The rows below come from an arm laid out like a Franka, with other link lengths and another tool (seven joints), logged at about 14 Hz.
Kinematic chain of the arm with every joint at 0, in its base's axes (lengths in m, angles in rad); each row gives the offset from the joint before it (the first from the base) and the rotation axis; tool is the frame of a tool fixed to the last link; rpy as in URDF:
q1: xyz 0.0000 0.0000 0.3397 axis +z
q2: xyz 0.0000 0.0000 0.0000 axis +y
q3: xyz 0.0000 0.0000 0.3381 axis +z
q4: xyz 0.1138 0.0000 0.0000 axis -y
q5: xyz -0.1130 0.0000 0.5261 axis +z
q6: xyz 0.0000 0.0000 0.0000 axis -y
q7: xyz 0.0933 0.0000 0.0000 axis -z
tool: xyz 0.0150 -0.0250 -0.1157 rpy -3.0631 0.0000 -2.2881
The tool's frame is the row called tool.
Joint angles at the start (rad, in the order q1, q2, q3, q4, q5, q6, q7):
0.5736 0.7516 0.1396 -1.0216 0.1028 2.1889 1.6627
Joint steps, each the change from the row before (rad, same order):
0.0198 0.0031 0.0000 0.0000 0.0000 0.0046 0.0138
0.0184 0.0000 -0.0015 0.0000 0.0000 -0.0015 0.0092
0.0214 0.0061 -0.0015 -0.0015 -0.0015 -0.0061 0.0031
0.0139 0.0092 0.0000 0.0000 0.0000 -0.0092 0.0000
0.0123 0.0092 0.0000 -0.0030 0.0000 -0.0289 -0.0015
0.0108 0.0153 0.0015 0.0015 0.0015 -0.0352 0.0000
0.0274 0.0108 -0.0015 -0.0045 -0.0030 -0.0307 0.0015
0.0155 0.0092 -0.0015 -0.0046 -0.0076 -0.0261 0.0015
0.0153 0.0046 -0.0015 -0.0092 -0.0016 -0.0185 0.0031
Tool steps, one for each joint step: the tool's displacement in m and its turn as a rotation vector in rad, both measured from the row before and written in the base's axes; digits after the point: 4 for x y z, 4 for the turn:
-0.0115 0.0154 -0.0025 0.0040 0.0044 0.0065
-0.0110 0.0130 -0.0002 0.0001 0.0042 0.0094
-0.0129 0.0150 -0.0075 -0.0097 0.0103 0.0191
-0.0089 0.0101 -0.0098 -0.0114 0.0142 0.0157
-0.0099 0.0079 -0.0136 -0.0267 0.0301 0.0195
-0.0097 0.0073 -0.0170 -0.0298 0.0382 0.0182
-0.0202 0.0165 -0.0161 -0.0333 0.0312 0.0321
-0.0120 0.0078 -0.0140 -0.0329 0.0229 0.0204
-0.0125 0.0077 -0.0117 -0.0244 0.0215 0.0160

